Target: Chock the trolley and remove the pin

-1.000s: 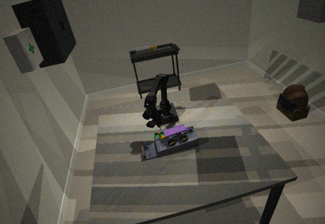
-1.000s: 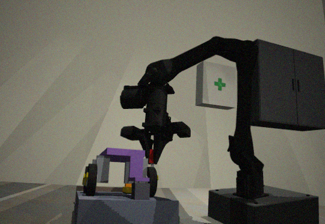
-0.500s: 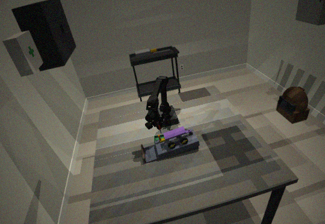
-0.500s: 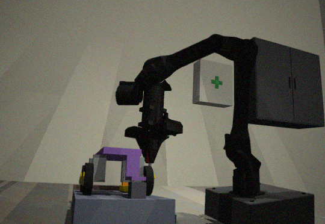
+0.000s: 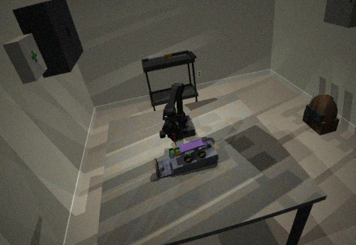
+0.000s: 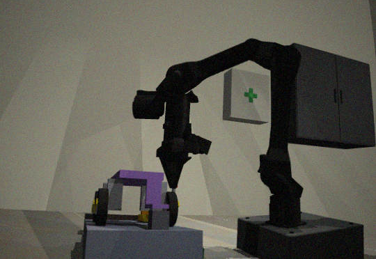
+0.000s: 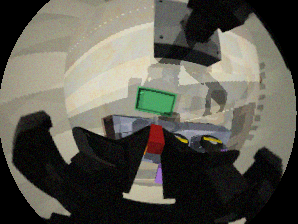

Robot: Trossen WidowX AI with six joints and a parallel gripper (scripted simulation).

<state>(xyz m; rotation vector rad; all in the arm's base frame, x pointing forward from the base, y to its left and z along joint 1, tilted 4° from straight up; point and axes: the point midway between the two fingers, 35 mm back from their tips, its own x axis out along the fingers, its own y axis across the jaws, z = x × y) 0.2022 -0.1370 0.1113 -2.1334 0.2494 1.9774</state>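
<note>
Right now my gripper tip is 140 mm above the green tray and 30 mm past it. Round my gripper tip: red-headed stop pin (right at my gripper tip); yellow chock (60 mm ahead, 50 mm below, 10 mm to the right); purple trolley (120 mm ahead, 80 mm to the left, 20 mm below).
</note>
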